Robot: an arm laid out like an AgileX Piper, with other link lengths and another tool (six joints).
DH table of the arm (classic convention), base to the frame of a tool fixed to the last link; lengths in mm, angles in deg. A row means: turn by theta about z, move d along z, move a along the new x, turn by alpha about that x. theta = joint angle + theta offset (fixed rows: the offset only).
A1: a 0, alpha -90, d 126.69, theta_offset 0
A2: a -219.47, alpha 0, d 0, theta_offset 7.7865
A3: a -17.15, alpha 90, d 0, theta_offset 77.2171
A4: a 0, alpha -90, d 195.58, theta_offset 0
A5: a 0, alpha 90, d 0, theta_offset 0
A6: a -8.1, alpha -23, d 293.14, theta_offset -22.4
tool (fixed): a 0, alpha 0, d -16.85, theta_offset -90
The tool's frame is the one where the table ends.
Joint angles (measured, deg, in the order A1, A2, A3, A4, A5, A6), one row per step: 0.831 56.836 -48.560 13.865 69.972 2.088; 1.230 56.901 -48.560 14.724 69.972 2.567; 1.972 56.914 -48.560 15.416 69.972 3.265; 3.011 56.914 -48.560 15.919 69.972 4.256; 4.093 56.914 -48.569 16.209 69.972 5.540; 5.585 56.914 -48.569 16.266 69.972 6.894; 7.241 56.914 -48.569 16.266 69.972 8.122; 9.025 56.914 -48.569 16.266 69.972 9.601
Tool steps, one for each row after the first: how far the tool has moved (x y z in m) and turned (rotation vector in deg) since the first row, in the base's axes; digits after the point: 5 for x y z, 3 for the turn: -0.00054 0.00500 0.00066 0.993 0.194 -0.095; -0.00153 0.01037 0.00134 1.879 0.404 -0.040; -0.00299 0.01582 0.00185 2.656 0.691 0.052; -0.00458 0.02041 0.00215 3.296 1.053 -0.070; -0.00687 0.02527 0.00213 3.710 1.452 0.165; -0.00951 0.03036 0.00205 4.021 1.830 0.682; -0.01253 0.03573 0.00195 4.385 2.288 1.095
